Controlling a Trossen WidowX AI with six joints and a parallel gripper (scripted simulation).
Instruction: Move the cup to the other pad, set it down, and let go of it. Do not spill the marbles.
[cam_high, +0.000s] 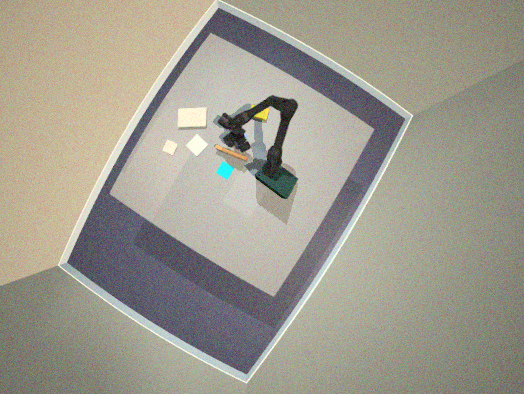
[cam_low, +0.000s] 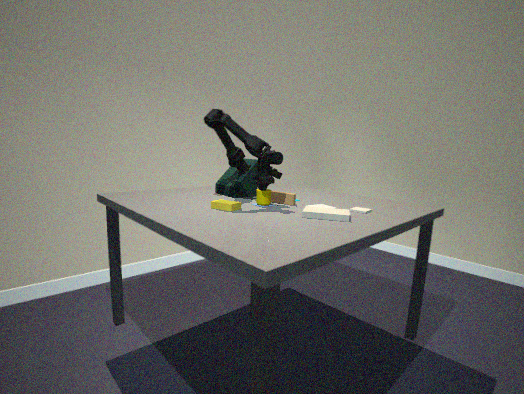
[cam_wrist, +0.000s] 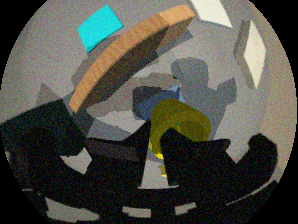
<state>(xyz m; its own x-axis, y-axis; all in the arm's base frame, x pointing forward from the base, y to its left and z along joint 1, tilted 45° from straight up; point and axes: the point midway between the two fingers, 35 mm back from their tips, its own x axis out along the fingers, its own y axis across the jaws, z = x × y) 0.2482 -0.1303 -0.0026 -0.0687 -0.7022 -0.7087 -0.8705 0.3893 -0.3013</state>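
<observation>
My gripper tip is now 21 cm to the right of the cyan pad, 5 cm above it and 2 cm past it. Also, from my gripper tip: large white block (34 cm ahead, 3 cm to the left, 2 cm below); wooden bar (10 cm to the left, 2 cm below); yellow cup (2 cm to the right, 2 cm ahead).
</observation>
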